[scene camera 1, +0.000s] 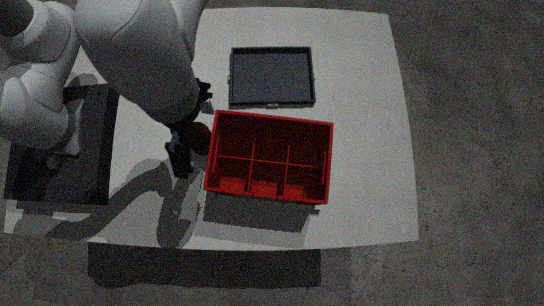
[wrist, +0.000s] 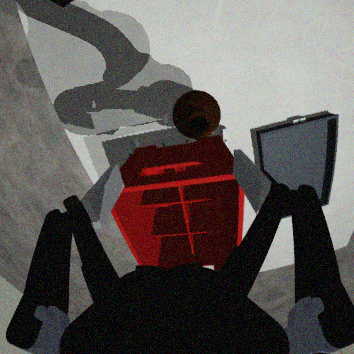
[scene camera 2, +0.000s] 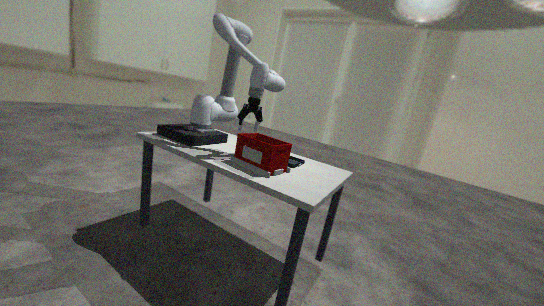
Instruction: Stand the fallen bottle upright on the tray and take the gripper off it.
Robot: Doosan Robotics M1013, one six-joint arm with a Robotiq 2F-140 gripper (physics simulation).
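Seen in the pictures: gripper, between the fingertips: (scene camera 1: 201, 140) (wrist: 175, 168) (scene camera 2: 247, 131); arm's base, origin of its link: (scene camera 1: 60, 129) (scene camera 2: 200, 130).
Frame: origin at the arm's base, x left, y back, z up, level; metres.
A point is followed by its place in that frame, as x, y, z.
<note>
The brown bottle (scene camera 1: 201, 137) @(-0.087, -0.480, 0.044) (wrist: 196, 113) @(-0.072, -0.450, 0.085) is on the table beside the red crate's left wall, off the tray. The wrist view looks down on its dark mouth, so its full length and tilt are hard to tell. In scene camera 2's view it does not show. The shallow dark tray (scene camera 1: 272, 77) @(0.117, -0.679, -0.065) (scene camera 2: 297, 161) @(0.189, -0.762, -0.063) (wrist: 295, 157) @(0.120, -0.639, -0.065) lies flat behind the crate, with no bottle on it. My gripper (scene camera 1: 199, 141) @(-0.113, -0.494, 0.112) (scene camera 2: 248, 128) @(-0.113, -0.494, 0.112) (wrist: 175, 168) @(-0.113, -0.494, 0.112) is open and empty, pointing down above the table near the bottle. In scene camera 1's view it partly hides the bottle.
A red divided crate (scene camera 1: 330, 165) @(-0.195, -0.776, 0.106) (scene camera 2: 277, 156) @(-0.220, -0.771, 0.041) (wrist: 215, 156) @(-0.066, -0.525, 0.045) stands close beside the bottle and in front of the tray. Its walls rise well above the tray. The arm's black base plate (scene camera 1: 90, 187) @(-0.187, -0.127, 0.000) (scene camera 2: 192, 136) @(-0.211, -0.131, -0.003) is at the left of the white table (scene camera 1: 367, 150) @(-0.136, -0.941, -0.070) (scene camera 2: 320, 181) @(-0.066, -1.006, -0.070).
</note>
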